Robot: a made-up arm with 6 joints.
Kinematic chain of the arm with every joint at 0, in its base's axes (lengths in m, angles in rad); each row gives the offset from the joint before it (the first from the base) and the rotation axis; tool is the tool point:
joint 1: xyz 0 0 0.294 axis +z
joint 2: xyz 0 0 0 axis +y
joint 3: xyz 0 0 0.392 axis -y
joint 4: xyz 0 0 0 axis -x
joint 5: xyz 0.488 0 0 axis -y
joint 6: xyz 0 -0.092 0 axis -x
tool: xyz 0 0 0
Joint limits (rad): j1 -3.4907..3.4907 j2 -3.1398..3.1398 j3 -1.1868..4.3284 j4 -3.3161..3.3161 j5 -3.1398..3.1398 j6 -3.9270..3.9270
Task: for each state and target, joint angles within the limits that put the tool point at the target. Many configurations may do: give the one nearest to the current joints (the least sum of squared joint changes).
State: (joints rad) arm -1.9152 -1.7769 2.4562 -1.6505 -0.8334 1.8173
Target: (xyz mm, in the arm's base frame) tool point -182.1 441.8 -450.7
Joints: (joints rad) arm -1.1889 -2.4675 1.9422 -1.5236 -0.8334 1.8173
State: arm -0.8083 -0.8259 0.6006 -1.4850 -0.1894 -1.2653
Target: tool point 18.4 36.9 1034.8
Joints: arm -0.9246 -0.6888 0.5683 -1.9836 -0.1894 -1.2653
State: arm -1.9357 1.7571 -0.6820 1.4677 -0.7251 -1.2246
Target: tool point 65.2 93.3 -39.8
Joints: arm -2.1316 2.0130 -0.9736 1.6316 -0.7251 -1.2246
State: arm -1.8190 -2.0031 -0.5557 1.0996 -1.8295 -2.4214
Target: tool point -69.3 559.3 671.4
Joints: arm -1.5210 -1.7865 -0.0122 1.1046 -1.8295 -2.4214
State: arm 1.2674 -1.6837 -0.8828 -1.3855 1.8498 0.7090
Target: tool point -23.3 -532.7 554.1
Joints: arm 1.4809 -2.0961 0.0552 -1.3002 1.8498 0.7090
